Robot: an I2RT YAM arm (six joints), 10 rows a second.
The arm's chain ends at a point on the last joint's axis. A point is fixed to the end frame.
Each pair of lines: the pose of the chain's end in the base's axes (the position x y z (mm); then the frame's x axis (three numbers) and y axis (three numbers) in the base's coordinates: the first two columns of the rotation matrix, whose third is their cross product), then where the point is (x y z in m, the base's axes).
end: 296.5 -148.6 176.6 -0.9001 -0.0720 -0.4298 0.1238 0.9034 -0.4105
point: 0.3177 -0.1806 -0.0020
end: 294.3 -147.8 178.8 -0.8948 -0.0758 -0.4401 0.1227 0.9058 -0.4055
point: 0.3177 -0.1790 0.0003
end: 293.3 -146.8 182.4 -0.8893 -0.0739 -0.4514 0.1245 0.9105 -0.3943
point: 0.3189 -0.1760 0.0039
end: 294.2 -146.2 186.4 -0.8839 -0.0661 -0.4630 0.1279 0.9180 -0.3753
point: 0.3219 -0.1719 0.0077
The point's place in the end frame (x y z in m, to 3 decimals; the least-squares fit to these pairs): 0.060 0.047 0.166
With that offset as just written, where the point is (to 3 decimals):
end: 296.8 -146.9 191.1 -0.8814 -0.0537 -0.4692 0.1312 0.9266 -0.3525
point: 0.325 -0.168 0.012
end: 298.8 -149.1 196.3 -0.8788 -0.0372 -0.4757 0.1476 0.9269 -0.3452
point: 0.328 -0.170 0.017
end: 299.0 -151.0 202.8 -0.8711 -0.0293 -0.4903 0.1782 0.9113 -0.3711
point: 0.331 -0.178 0.025
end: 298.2 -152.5 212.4 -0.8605 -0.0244 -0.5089 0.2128 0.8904 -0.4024
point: 0.333 -0.188 0.037
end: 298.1 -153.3 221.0 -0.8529 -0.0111 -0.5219 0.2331 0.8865 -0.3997
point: 0.335 -0.189 0.046
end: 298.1 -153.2 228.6 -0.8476 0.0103 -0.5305 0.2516 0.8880 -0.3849
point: 0.337 -0.187 0.053
